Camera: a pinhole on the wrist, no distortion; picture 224 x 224 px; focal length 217.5 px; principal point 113.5 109.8 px. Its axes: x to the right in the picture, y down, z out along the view. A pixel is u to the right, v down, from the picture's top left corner.
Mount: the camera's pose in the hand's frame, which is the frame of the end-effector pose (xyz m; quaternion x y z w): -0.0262 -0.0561 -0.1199 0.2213 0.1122 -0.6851 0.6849
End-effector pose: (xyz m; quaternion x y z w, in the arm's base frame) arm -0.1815 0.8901 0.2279 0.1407 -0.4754 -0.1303 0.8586
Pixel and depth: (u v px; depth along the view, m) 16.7 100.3 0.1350
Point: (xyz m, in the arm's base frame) -0.2366 0.8472 0.1748
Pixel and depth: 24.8 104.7 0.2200
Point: -0.3197 0.8298 0.2049
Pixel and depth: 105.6 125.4 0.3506
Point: -0.3960 0.6955 0.2106
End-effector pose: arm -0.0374 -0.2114 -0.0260 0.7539 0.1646 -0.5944 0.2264
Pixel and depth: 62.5 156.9 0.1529
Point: -0.1201 -0.1497 -0.0295
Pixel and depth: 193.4 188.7 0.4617
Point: -0.4295 0.0196 -0.2063
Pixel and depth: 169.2 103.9 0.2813
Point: -0.2596 -0.0502 -0.0088
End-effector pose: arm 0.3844 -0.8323 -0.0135 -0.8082 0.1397 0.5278 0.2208
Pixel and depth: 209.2 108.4 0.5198
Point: 0.3896 -0.2877 0.1013
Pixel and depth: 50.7 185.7 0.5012
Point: 0.1600 -0.4835 -0.1824
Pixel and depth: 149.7 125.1 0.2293
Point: 0.4043 -0.6306 0.0441
